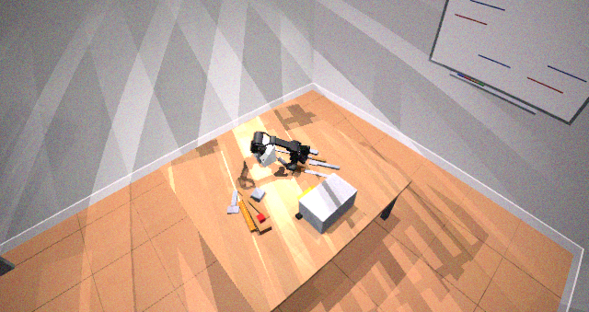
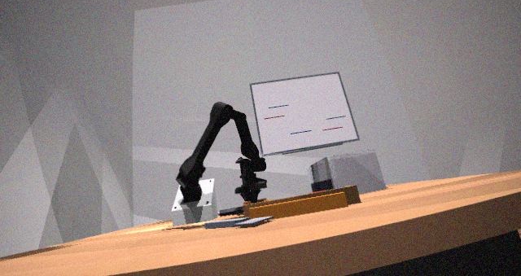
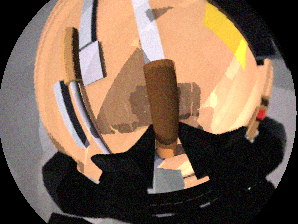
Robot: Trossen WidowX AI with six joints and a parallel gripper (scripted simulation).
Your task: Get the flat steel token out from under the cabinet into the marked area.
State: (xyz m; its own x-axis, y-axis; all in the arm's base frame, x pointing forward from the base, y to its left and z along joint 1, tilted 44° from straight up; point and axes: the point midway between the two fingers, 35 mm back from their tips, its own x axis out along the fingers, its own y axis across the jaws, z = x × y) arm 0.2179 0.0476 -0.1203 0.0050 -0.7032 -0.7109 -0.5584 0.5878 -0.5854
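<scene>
The grey block is 330 mm to the right of my gripper tip, 40 mm ahead of it and 10 mm above it. From my gripper tip the other things lie so: thin wooden stick: 390 mm to the right, 60 mm ahead; red block: 410 mm to the right, 200 mm ahead, 10 mm above; grey bar: 180 mm to the left, 80 mm behind.
</scene>
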